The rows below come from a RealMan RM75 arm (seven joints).
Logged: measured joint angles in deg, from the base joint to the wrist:
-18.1 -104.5 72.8 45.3 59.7 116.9 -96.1
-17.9 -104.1 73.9 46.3 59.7 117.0 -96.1
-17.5 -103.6 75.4 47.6 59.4 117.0 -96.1
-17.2 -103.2 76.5 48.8 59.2 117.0 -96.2
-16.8 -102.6 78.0 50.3 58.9 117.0 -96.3
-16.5 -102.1 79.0 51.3 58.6 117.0 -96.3
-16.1 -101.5 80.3 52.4 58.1 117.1 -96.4
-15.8 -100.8 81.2 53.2 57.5 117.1 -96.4
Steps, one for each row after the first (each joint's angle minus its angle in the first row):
0.2 0.4 1.1 1.0 0.0 0.1 0.0
0.6 0.9 2.6 2.3 -0.3 0.1 0.0
0.9 1.3 3.7 3.5 -0.5 0.1 -0.1
1.3 1.9 5.2 5.0 -0.8 0.1 -0.2
1.6 2.4 6.2 6.0 -1.1 0.1 -0.2
2.0 3.0 7.5 7.1 -1.6 0.2 -0.3
2.3 3.7 8.4 7.9 -2.2 0.2 -0.3

